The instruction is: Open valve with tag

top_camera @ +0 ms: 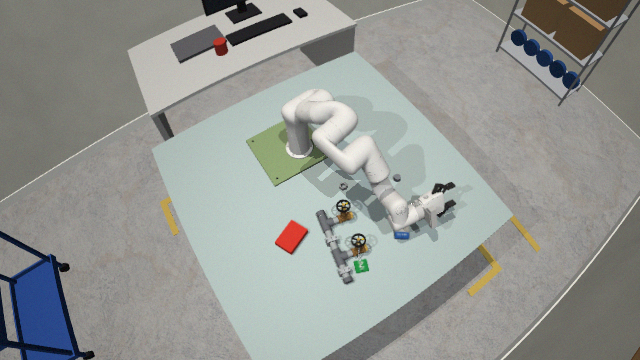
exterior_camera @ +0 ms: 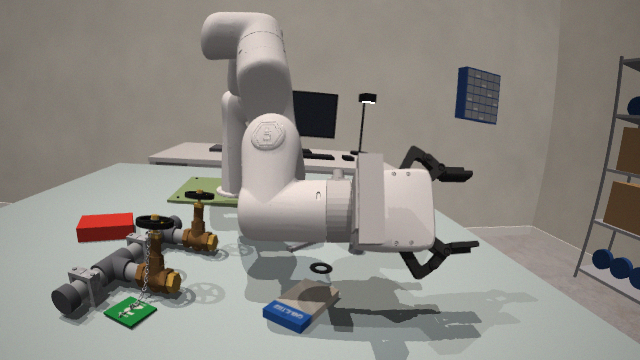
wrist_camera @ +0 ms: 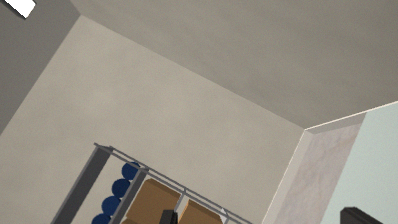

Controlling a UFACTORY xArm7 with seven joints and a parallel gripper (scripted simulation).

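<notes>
The box is 4 cm behind my hand, 20 cm to the right of it and 16 cm below it. Round my hand: green tag 3 cm ahead, 44 cm to the right, 16 cm below; then nut 33 cm behind, 31 cm to the right, 16 cm below; then grey wrench 30 cm behind, 15 cm to the right, 16 cm below.
</notes>
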